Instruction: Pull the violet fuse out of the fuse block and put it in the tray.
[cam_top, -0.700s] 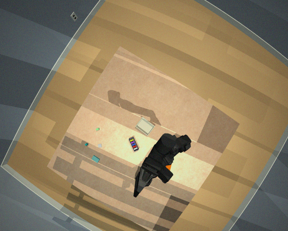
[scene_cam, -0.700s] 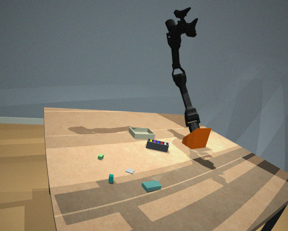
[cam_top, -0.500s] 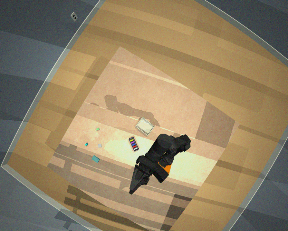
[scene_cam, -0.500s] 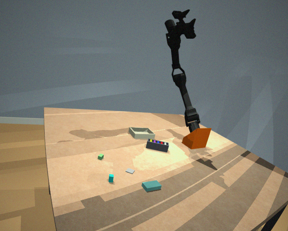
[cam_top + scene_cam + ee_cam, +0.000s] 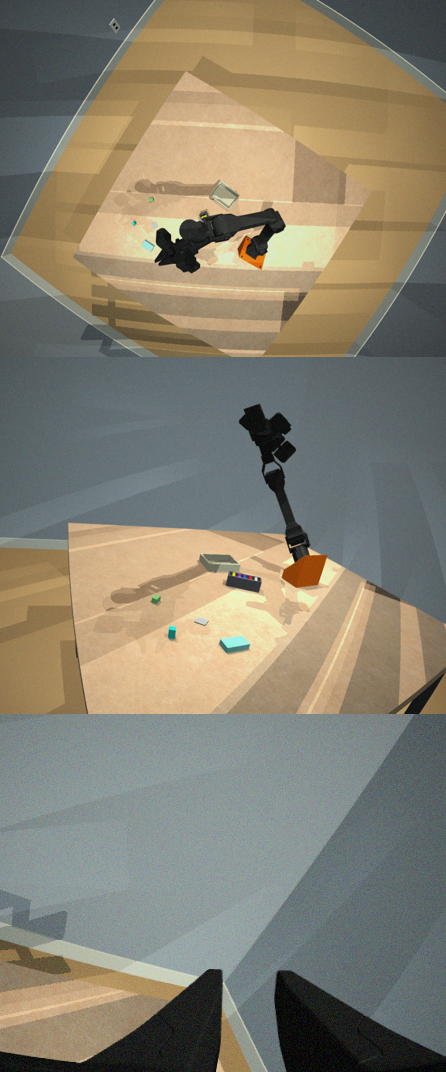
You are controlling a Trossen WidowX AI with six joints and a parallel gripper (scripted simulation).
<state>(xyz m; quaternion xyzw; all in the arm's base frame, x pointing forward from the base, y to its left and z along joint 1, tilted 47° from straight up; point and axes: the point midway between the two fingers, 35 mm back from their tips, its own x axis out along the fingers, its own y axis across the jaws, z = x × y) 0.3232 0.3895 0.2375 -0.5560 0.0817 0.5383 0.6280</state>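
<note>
Right now the violet fuse is 480 mm below my gripper tip, 110 mm to the right of it and 70 mm behind it. Round my gripper tip: green cube (500 mm below, 240 mm ahead, 30 mm to the right); then flat grey tile (500 mm below, 150 mm ahead, 80 mm to the left).
</note>
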